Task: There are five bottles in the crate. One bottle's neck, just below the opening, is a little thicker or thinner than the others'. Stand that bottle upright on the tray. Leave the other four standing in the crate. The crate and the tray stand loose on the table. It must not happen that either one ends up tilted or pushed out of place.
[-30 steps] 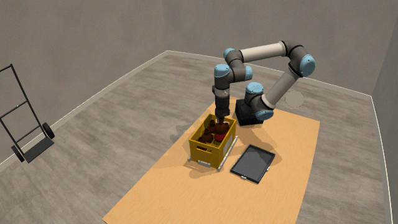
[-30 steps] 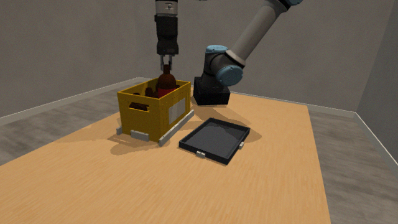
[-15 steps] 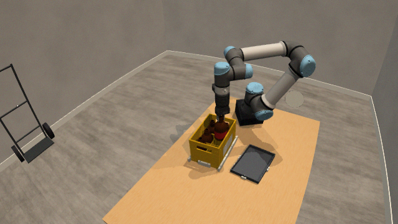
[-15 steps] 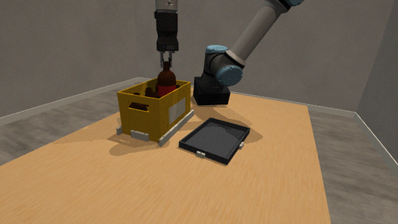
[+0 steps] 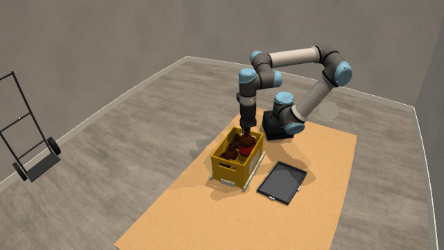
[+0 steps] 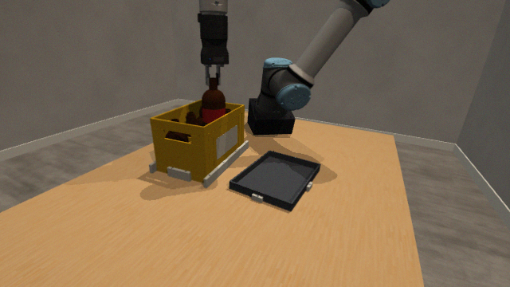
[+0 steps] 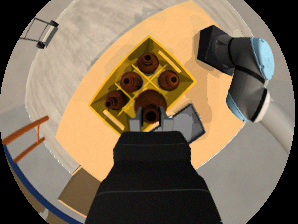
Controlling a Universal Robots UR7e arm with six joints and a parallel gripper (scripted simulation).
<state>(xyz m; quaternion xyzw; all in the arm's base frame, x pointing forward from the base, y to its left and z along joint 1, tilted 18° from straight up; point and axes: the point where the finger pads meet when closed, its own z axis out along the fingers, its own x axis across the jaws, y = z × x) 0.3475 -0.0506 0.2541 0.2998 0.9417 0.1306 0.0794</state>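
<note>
My gripper is now 70 mm above the bottle. The rest, counted from my hand: yellow crate: 10 mm ahead, 40 mm to the right, 200 mm below; dark tray: 20 mm behind, 230 mm to the left, 270 mm below.
</note>
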